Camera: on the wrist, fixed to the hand. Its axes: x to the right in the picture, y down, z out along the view.
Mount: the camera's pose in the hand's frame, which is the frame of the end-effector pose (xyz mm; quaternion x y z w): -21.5 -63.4 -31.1 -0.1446 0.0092 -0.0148 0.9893
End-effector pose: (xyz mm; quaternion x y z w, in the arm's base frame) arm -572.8 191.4 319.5 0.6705 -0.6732 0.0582 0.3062
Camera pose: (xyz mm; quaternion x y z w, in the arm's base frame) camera -504.8 219.3 312.9 0.6285 -0.6617 -0.0381 0.4070
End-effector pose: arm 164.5 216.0 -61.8 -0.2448 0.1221 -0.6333 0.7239
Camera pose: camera 91.4 225.8 -58.8 -0.3429 0.2154 -0.6219 0.6703
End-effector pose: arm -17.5 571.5 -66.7 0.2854 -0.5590 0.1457 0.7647
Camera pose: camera 33.7 541.8 -110.8 0.1787 -0.5629 0.0546 0.8051
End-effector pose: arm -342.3 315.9 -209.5 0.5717 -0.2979 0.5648 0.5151
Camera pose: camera -298.3 358.0 -251.2 0.4904 -0.3632 0.5134 0.6034
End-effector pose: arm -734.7 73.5 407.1 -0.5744 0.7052 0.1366 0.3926
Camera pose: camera -688.2 49.4 459.1 -0.6367 0.6730 0.2260 0.3009
